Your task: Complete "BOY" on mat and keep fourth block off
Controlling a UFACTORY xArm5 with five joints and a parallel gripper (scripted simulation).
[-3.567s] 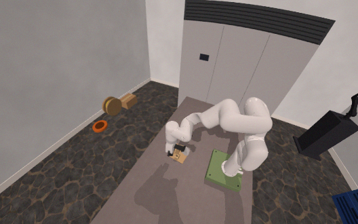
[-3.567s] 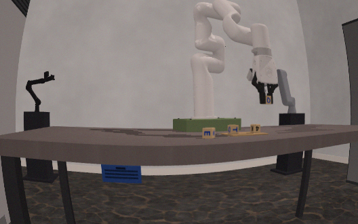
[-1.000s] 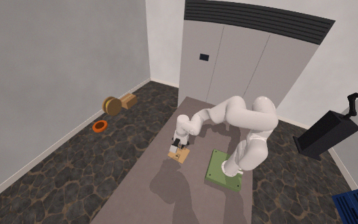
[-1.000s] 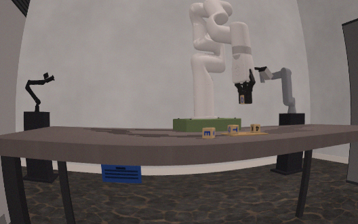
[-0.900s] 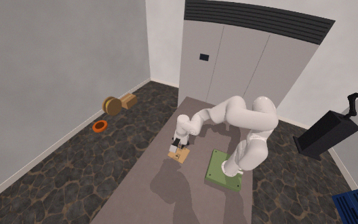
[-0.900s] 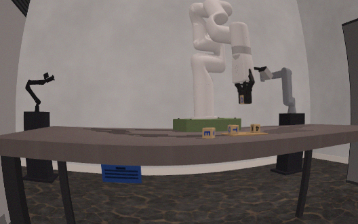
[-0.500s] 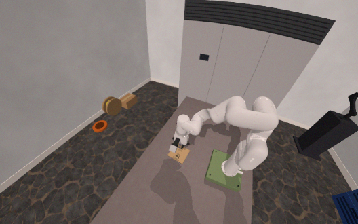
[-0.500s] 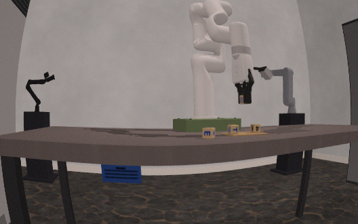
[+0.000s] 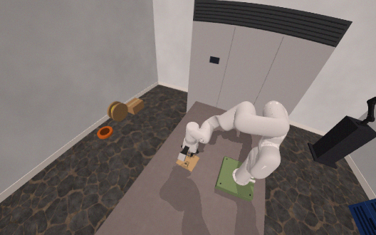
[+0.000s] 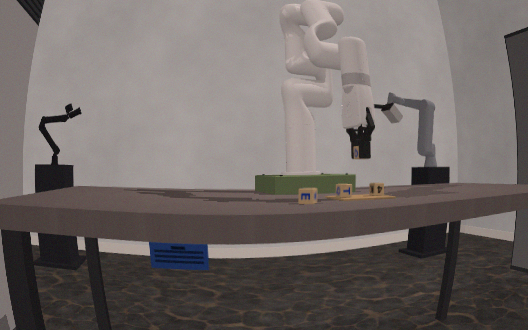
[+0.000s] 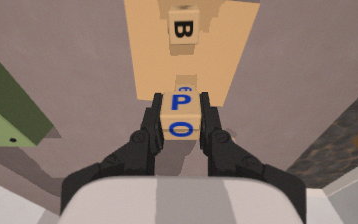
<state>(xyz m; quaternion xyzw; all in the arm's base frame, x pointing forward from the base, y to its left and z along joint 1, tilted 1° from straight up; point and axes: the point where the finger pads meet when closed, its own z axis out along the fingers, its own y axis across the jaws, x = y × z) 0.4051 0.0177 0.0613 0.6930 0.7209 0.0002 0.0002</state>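
Right now my hand is 11 cm above the tan mat.
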